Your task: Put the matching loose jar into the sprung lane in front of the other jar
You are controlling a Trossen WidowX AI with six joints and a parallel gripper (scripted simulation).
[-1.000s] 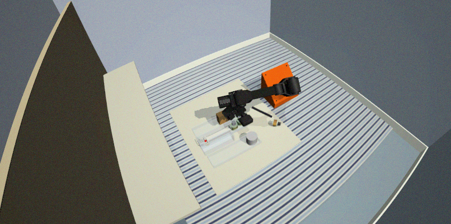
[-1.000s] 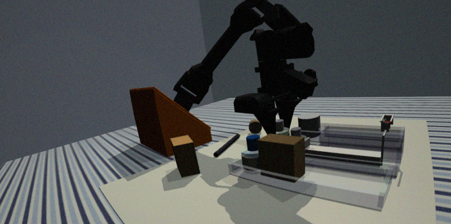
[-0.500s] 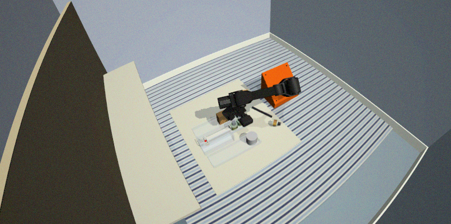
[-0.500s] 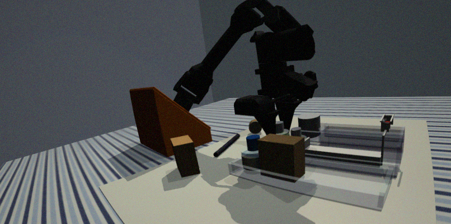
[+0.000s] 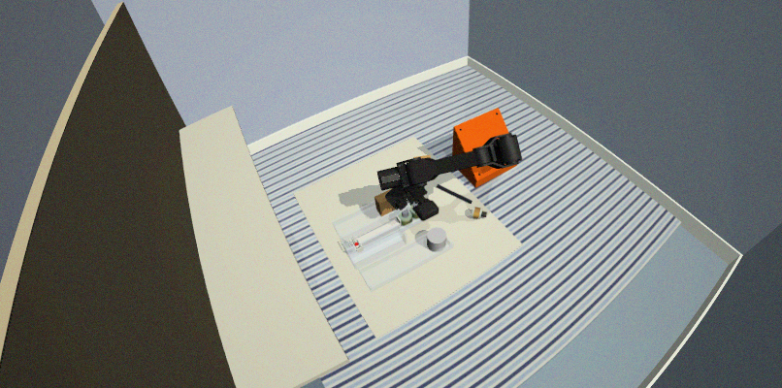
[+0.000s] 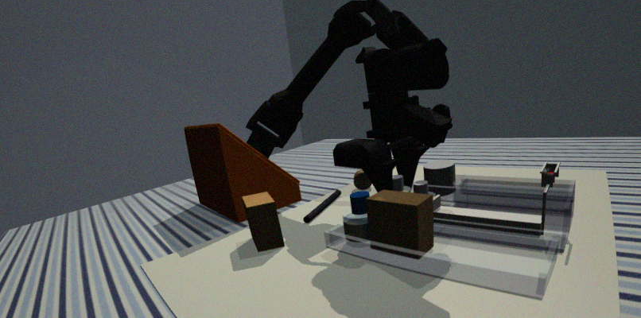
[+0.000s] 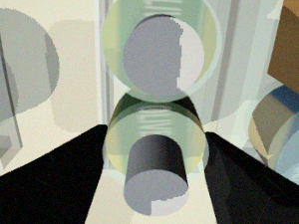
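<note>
The blue-lidded jar lies 8 cm to the right of my gripper tip and 1 cm above it. From my gripper tip the other things lie so: pusher plate: 15 cm ahead, 3 cm to the left, 1 cm above; then grey can: 13 cm to the left, 1 cm below; then clear lane tray: 14 cm ahead, 3 cm to the left, 2 cm below.
</note>
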